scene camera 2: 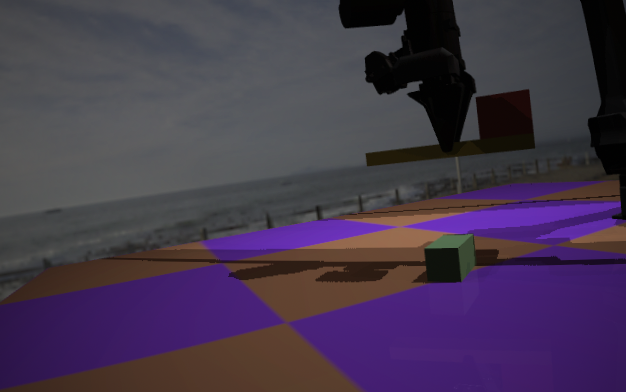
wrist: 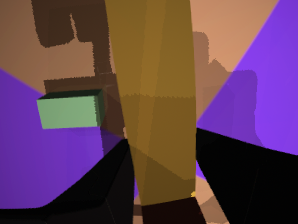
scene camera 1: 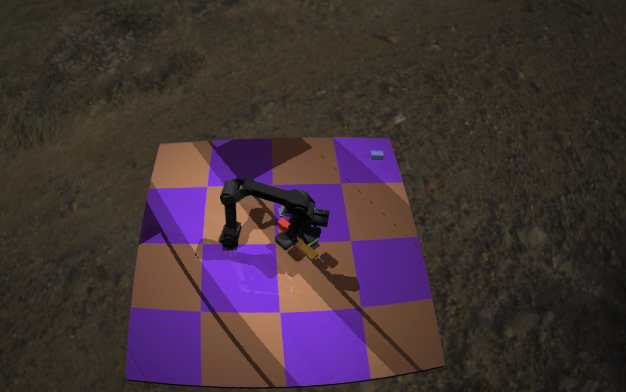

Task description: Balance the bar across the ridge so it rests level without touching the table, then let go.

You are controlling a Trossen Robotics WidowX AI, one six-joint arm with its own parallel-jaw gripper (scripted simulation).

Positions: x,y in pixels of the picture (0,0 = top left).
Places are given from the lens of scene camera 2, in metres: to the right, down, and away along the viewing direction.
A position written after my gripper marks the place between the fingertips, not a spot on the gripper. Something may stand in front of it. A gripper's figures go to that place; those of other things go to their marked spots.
my gripper (scene camera 2: 450,151): 0.16, -0.05, 0.49
bar (scene camera 2: 505,123): 0.21, -0.08, 0.44
green block (scene camera 2: 450,258): 0.13, 0.06, 0.39
The marked spots on the bar and the green block are 0.17 m apart.
